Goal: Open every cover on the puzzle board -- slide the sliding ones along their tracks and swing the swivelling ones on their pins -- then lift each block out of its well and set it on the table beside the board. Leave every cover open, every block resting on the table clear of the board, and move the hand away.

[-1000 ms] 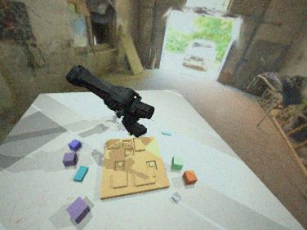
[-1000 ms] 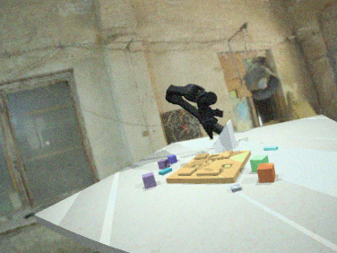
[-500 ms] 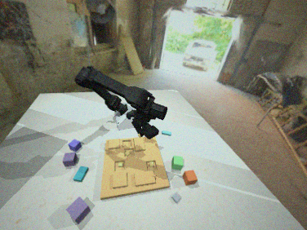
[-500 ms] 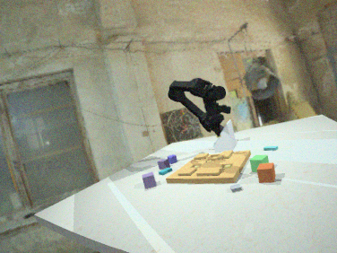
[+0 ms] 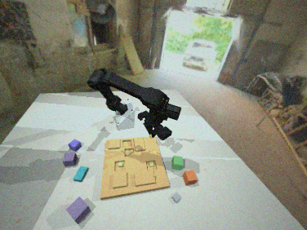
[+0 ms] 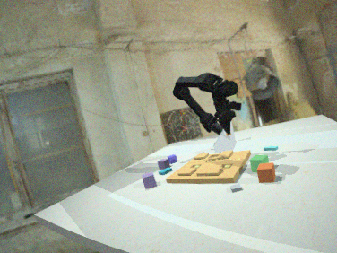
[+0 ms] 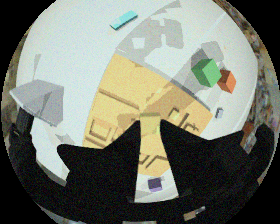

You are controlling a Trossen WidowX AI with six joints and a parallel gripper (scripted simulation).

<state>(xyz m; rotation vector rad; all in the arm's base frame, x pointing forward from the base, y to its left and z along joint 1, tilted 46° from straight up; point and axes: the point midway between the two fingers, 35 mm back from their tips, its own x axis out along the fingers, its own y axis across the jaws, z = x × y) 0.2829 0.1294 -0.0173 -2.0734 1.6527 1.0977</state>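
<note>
Now: gripper tip 110 mm to the left of the tan puzzle board, 110 mm above it and 40 mm short of it. From my gripper tip the other things lie so: teal piece 160 mm to the left, 130 mm below, 110 mm behind; then green block 120 mm to the left, 120 mm ahead, 110 mm below; then orange block 200 mm ahead, 140 mm to the left, 110 mm below.
</note>
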